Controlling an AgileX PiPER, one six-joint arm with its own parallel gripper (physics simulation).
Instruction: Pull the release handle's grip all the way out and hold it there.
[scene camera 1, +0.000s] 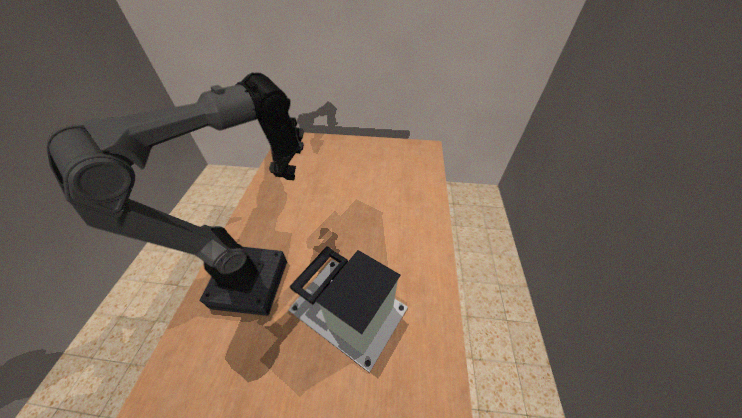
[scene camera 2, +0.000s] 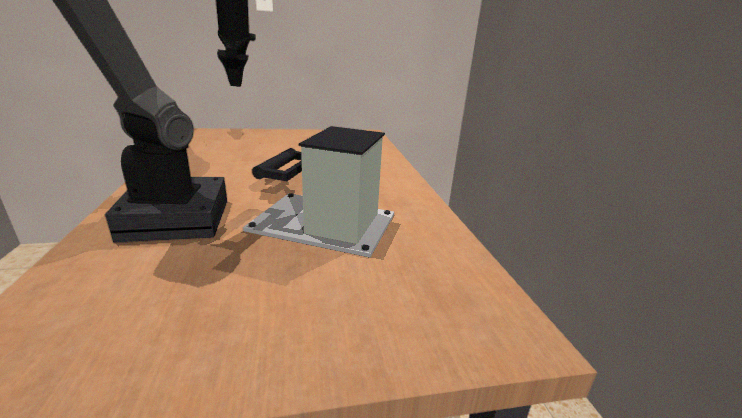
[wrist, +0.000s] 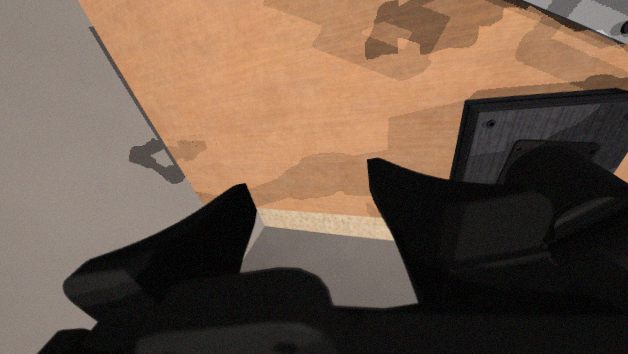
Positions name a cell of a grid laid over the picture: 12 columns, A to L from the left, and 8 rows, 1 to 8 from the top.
my gripper: scene camera 1 E4; scene camera 2 D2; wrist F5
